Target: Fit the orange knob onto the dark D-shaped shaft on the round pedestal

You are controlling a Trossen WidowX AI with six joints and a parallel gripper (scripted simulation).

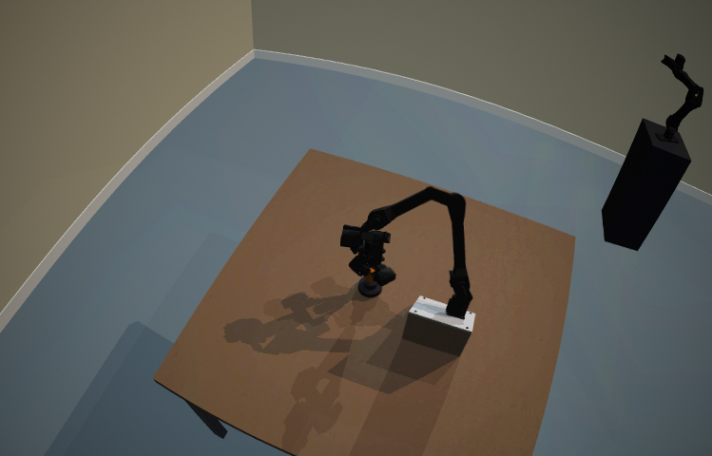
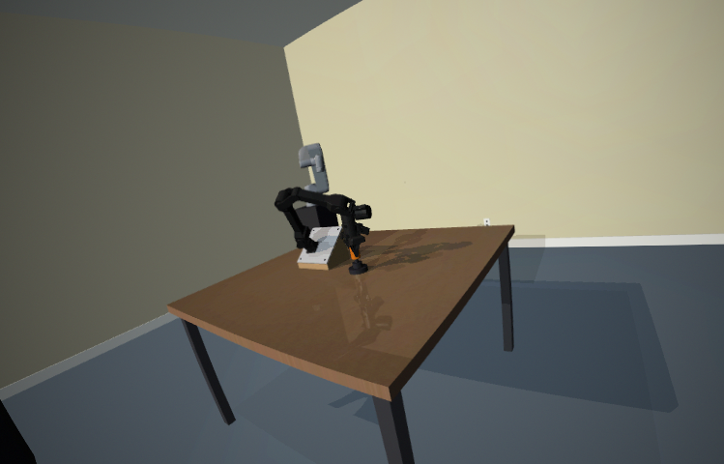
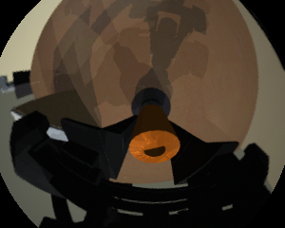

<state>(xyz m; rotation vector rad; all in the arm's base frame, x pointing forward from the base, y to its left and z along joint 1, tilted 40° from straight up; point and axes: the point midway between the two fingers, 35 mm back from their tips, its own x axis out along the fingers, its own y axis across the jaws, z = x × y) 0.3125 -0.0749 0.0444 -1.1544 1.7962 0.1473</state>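
The orange knob lies 2 cm above my gripper tip. Round my gripper tip: round pedestal 4 cm below.
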